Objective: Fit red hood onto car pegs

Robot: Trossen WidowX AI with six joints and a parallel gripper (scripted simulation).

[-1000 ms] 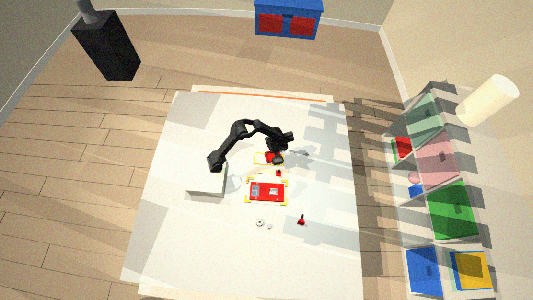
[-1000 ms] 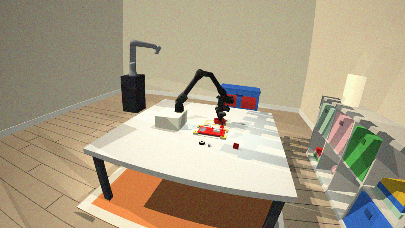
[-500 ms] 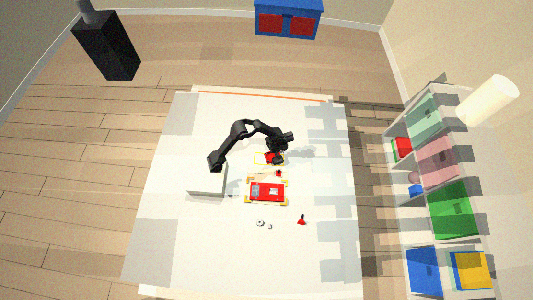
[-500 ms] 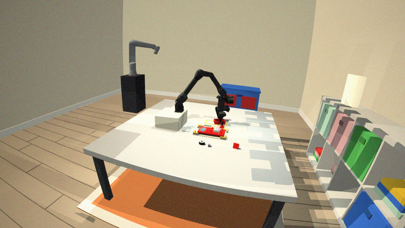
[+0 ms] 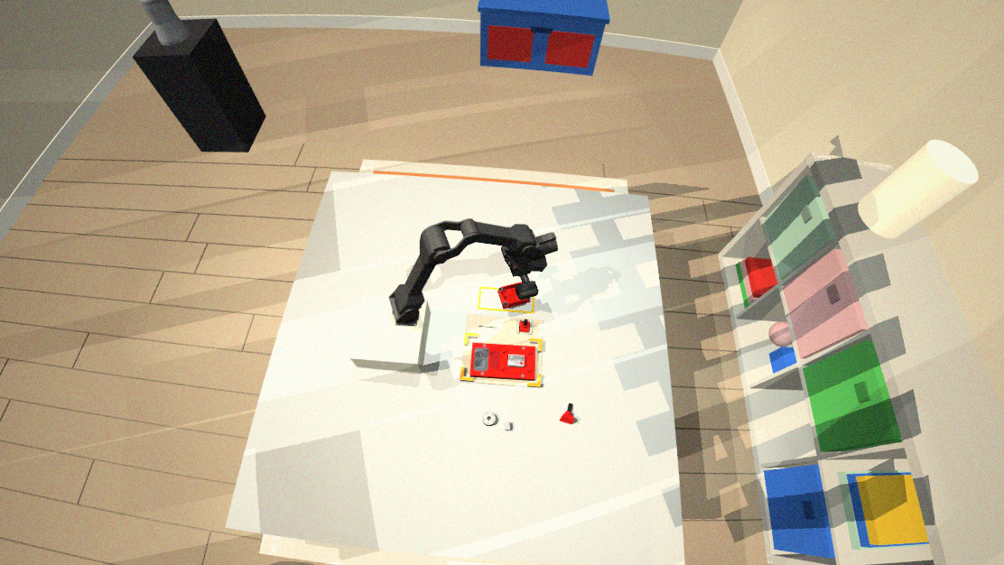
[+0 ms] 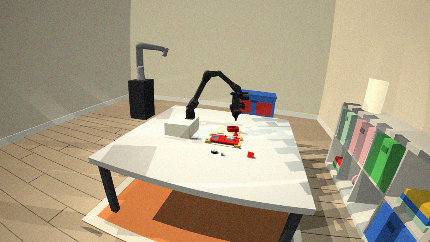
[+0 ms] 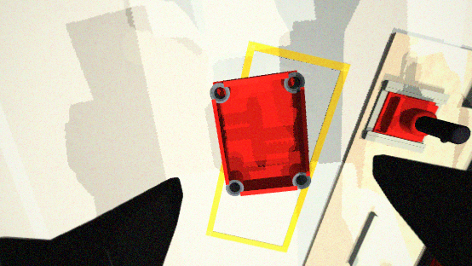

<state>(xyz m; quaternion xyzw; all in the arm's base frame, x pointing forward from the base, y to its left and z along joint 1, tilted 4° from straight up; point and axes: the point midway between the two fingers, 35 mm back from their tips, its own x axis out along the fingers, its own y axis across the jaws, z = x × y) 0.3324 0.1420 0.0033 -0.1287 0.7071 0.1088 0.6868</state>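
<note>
The red hood is 1 cm behind my gripper tip and 9 cm below it. The rest, counted from my gripper tip: grey engine block: 1 cm ahead, 23 cm to the right, 8 cm below.
</note>
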